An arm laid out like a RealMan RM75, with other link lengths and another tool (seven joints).
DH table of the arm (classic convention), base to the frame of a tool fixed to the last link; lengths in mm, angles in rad. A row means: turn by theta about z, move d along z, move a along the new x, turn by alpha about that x. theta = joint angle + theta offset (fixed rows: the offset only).
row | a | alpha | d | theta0
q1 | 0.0 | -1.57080 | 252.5 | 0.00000
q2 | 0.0 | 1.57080 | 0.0 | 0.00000
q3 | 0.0 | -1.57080 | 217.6 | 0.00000
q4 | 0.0 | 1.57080 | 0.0 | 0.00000
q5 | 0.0 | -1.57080 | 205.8 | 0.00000
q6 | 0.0 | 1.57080 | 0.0 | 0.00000
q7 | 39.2 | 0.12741 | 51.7 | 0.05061
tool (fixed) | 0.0 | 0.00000 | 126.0 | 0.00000
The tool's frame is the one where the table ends.
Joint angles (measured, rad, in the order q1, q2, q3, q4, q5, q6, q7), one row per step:
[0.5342, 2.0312, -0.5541, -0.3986, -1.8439, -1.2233, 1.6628]
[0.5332, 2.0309, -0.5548, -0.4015, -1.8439, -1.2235, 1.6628]
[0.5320, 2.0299, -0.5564, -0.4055, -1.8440, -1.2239, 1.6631]
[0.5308, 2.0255, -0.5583, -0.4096, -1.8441, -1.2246, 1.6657]
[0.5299, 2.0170, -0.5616, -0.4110, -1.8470, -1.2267, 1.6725]
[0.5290, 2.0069, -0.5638, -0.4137, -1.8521, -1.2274, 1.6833]
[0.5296, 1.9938, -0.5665, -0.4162, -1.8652, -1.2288, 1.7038]
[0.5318, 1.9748, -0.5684, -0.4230, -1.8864, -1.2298, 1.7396]
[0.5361, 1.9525, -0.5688, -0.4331, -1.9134, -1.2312, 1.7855]
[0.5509, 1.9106, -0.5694, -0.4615, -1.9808, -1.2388, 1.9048]
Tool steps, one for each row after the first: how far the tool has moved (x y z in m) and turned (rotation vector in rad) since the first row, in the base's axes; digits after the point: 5 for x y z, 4 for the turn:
[0.00034, 0.00017, 0.00071, 0.0014, -0.0022, 0.0008]
[0.00083, 0.00046, 0.00184, 0.0029, -0.0059, 0.0023]
[0.00198, 0.00112, 0.00438, 0.0052, -0.0110, 0.0026]
[0.00383, 0.00133, 0.00754, 0.0030, -0.0169, 0.0009]
[0.00633, 0.00178, 0.01166, 0.0013, -0.0240, -0.0042]
[0.00929, 0.00181, 0.01618, -0.0078, -0.0323, -0.0135]
[0.01326, 0.00257, 0.02362, -0.0195, -0.0436, -0.0306]
[0.01729, 0.00408, 0.03304, -0.0321, -0.0563, -0.0522]
[0.02207, 0.00740, 0.05175, -0.0666, -0.0747, -0.1067]

